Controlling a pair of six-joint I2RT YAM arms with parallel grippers.
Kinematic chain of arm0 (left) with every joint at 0, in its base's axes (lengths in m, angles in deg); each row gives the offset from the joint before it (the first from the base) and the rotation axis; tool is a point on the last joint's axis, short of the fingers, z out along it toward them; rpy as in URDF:
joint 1: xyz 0 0 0.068 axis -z
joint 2: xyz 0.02 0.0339 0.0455 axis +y
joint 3: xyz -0.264 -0.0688 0 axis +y
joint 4: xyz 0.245 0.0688 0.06 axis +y
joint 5: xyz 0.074 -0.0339 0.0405 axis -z
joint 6: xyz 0.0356 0 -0.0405 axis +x
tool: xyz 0 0 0 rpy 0 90 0
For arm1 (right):
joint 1: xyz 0 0 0.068 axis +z
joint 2: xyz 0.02 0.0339 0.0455 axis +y
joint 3: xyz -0.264 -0.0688 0 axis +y
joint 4: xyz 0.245 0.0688 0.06 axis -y
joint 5: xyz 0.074 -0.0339 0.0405 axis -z
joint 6: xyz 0.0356 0 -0.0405 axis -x
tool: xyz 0 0 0 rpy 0 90 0
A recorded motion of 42 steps. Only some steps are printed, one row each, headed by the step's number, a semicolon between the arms.
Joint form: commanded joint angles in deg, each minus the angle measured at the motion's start. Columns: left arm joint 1, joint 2, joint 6, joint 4, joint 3, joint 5; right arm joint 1, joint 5, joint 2, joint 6, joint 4, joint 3.
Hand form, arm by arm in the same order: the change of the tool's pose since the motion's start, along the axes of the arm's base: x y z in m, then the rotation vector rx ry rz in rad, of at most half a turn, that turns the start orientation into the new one. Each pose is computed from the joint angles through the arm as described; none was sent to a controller.
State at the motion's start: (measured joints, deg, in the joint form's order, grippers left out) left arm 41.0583 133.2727 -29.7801 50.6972 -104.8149 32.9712; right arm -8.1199 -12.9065 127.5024 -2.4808 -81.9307 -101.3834
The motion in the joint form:
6: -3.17 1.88 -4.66 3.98 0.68 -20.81; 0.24 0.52 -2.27 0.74 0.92 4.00
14: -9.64 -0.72 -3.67 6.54 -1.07 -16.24; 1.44 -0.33 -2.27 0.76 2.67 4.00
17: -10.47 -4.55 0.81 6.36 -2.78 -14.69; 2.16 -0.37 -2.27 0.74 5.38 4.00
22: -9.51 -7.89 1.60 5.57 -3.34 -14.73; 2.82 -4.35 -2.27 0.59 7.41 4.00
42: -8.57 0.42 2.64 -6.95 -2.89 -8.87; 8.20 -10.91 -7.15 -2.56 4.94 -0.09
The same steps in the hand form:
6: 0.0179 0.0336 -0.0234 0.3622 -0.1114 0.1775; -0.0114 0.0029 -0.0008 -0.0030 0.0118 0.0190
14: 0.0462 0.0733 0.0044 0.2846 -0.0727 0.2665; -0.0073 0.0110 -0.0017 0.0068 -0.0205 0.0357
17: 0.0505 0.0773 0.0419 0.1928 -0.1676 0.2196; -0.0019 0.0153 -0.0031 0.0015 -0.0673 0.0480
22: 0.0446 0.0720 0.0704 0.1411 -0.2408 0.2012; 0.0025 0.0218 -0.0034 0.0635 -0.1099 0.0388
42: 0.0644 0.0465 0.0113 0.0169 -0.2452 0.1513; 0.0031 0.0626 0.0472 0.1634 -0.2098 0.0611

